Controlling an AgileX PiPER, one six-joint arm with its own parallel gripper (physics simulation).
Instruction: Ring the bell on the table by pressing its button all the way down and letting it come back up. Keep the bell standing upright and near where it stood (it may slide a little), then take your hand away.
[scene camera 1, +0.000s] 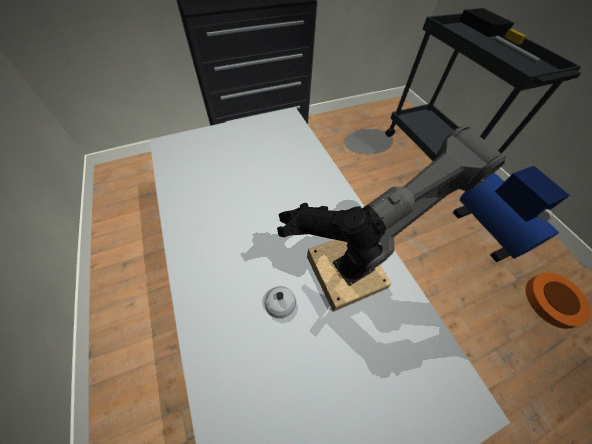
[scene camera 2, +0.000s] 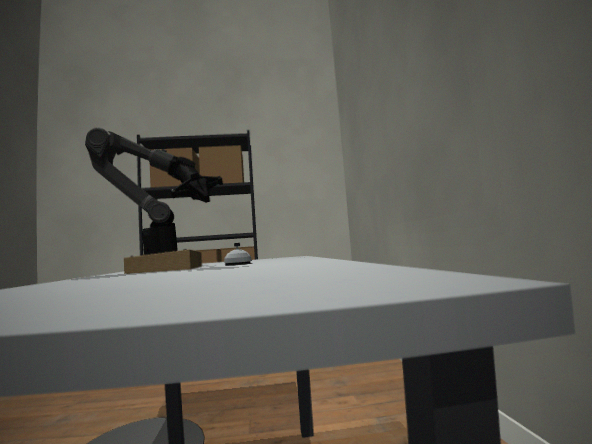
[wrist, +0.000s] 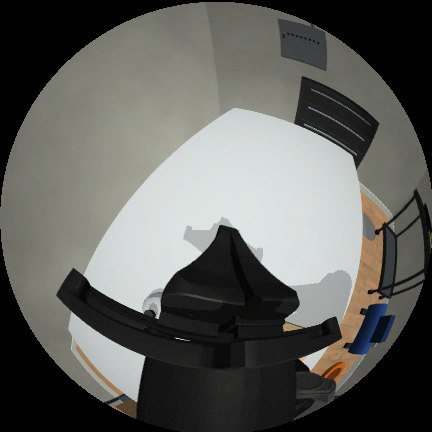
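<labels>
You'd see my gripper in scene camera 1 (281, 216), and my gripper shows in scene camera 2 and in the wrist view as well. On my gripper, (scene camera 2: 199, 190) and (wrist: 247, 249) are the same spot.
</labels>
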